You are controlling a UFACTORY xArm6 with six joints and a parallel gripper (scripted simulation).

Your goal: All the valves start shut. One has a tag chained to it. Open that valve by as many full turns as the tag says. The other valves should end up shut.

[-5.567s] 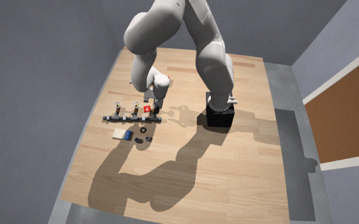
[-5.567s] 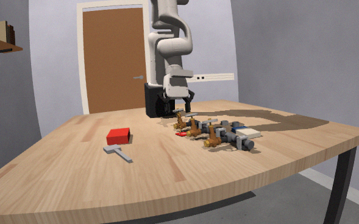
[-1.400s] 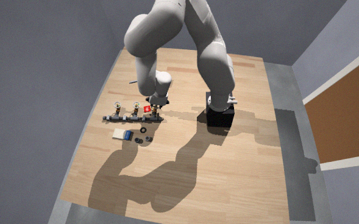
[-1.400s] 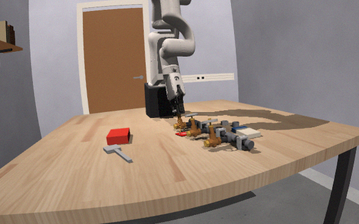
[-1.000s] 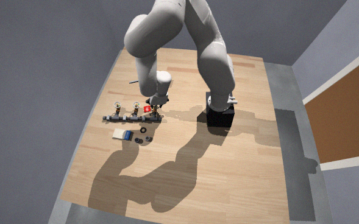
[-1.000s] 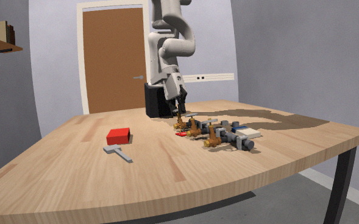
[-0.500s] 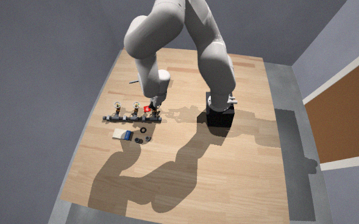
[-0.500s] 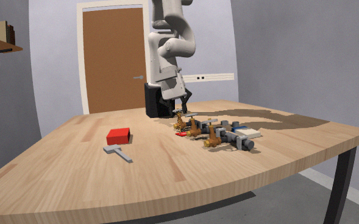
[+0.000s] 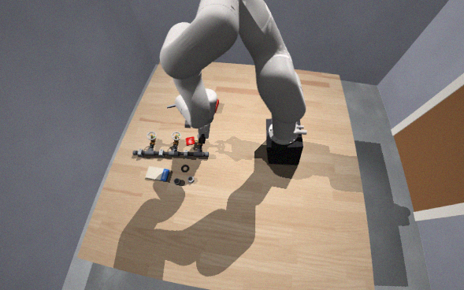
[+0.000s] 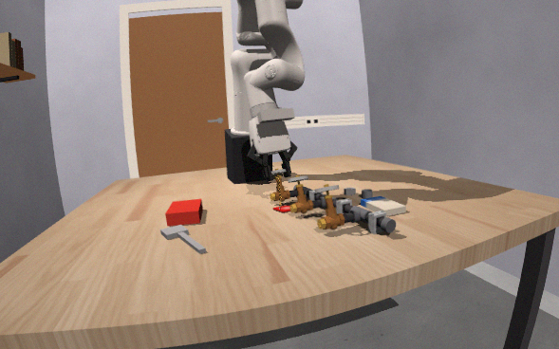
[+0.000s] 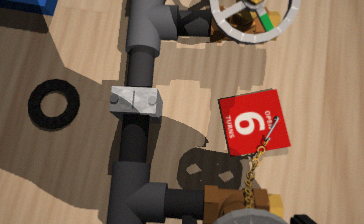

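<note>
The red tag lies 80 mm ahead of my hand, 10 mm to the right of it and 80 mm below it. Also, from my hand: grey hammer-like tool 210 mm ahead, 240 mm to the right, 80 mm below; then grey box 190 mm ahead, 210 mm to the left, 70 mm below; then red box 50 mm ahead, 250 mm to the right, 70 mm below.
</note>
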